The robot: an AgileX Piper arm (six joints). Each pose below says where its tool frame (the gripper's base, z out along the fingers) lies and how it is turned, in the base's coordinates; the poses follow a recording.
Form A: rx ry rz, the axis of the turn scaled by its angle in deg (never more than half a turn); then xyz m.
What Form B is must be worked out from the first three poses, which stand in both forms.
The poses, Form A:
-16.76, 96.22, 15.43, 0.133, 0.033, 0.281
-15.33, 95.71, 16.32, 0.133, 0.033, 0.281
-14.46, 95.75, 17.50, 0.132, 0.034, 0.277
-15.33, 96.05, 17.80, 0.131, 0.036, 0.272
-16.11, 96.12, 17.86, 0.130, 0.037, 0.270
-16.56, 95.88, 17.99, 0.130, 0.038, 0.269
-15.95, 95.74, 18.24, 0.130, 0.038, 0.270
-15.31, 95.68, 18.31, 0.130, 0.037, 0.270
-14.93, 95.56, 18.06, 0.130, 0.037, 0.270
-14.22, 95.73, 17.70, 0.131, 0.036, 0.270
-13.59, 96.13, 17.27, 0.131, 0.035, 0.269
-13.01, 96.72, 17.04, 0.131, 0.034, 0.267
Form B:
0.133, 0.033, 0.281, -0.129, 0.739, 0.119, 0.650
0.133, 0.033, 0.281, -0.118, 0.737, 0.126, 0.654
0.132, 0.034, 0.277, -0.111, 0.737, 0.135, 0.653
0.131, 0.036, 0.272, -0.118, 0.738, 0.137, 0.650
0.130, 0.037, 0.270, -0.124, 0.738, 0.137, 0.649
0.130, 0.038, 0.269, -0.127, 0.737, 0.138, 0.650
0.130, 0.038, 0.270, -0.123, 0.736, 0.140, 0.651
0.130, 0.037, 0.270, -0.118, 0.736, 0.141, 0.652
0.130, 0.037, 0.270, -0.115, 0.735, 0.139, 0.653
0.131, 0.036, 0.270, -0.109, 0.736, 0.136, 0.654
0.131, 0.035, 0.269, -0.104, 0.739, 0.133, 0.652
0.131, 0.034, 0.267, -0.100, 0.743, 0.131, 0.649

